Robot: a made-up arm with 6 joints.
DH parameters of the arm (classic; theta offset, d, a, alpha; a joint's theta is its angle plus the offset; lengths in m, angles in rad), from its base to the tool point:
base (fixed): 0.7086 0 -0.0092 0
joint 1: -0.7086 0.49 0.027 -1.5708
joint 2: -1.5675 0 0.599 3.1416
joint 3: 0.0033 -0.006 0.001 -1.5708
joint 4: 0 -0.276 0.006 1.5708
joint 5: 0 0.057 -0.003 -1.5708
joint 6: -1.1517 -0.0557 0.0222 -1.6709
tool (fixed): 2.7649 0.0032 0 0
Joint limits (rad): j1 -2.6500..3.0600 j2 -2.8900..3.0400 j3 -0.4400..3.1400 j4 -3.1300..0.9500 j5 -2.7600..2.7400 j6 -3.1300..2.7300
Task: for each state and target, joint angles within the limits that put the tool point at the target. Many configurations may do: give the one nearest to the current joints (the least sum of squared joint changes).
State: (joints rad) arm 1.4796 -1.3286 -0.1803 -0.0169 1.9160 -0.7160
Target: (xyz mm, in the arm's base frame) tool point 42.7 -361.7 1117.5
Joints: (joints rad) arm 1.5162 -0.9137 0.0641 0.0626 1.8402 -0.7472
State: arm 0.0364 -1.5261 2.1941 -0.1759 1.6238 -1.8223
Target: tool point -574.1 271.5 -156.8
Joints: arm -0.5547 -2.2738 1.6962 -0.1792 1.0460 -1.8931
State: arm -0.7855 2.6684 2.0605 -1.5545 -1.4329 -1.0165
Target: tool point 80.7 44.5 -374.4
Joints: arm -0.3036 3.0400 1.6294 -1.8369 -1.5717 -1.0660
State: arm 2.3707 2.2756 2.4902 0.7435 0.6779 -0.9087
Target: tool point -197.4 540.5 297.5
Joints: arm 1.9173 2.4439 3.1400 0.8226 1.2139 -0.6819
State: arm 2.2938 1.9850 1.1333 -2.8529 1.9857 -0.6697
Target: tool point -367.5 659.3 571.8
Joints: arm 1.9897 1.1123 0.6594 -2.7570 2.1320 -0.6161
